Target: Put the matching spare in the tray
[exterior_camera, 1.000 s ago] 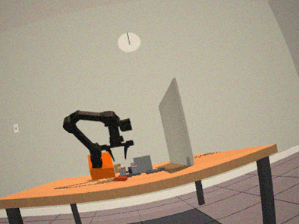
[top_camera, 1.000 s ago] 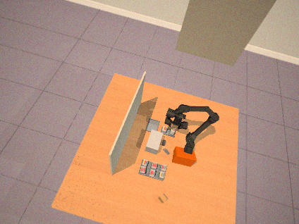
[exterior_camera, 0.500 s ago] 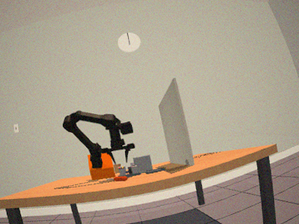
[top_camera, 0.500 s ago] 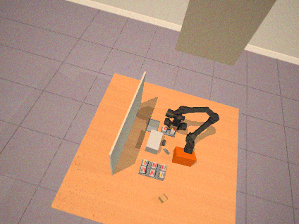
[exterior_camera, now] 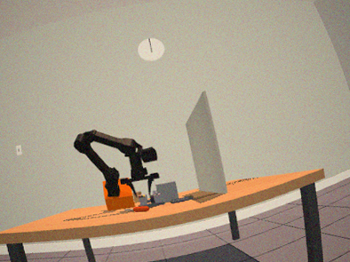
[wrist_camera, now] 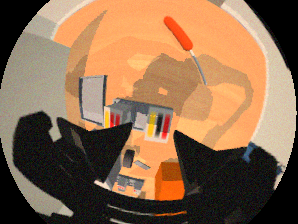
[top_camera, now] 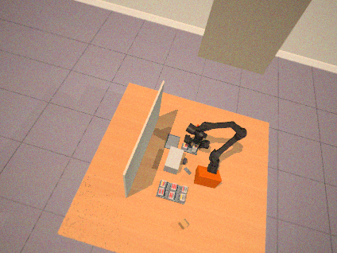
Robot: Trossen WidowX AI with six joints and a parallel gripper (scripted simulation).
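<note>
Right now my gripper tip is 17 cm short of the grey tray and 5 cm above it. From my gripper tip the other things lie so: upright panel: 35 cm ahead, 17 cm to the left, 17 cm above; mounted unit: 12 cm ahead, 17 cm to the left.
</note>
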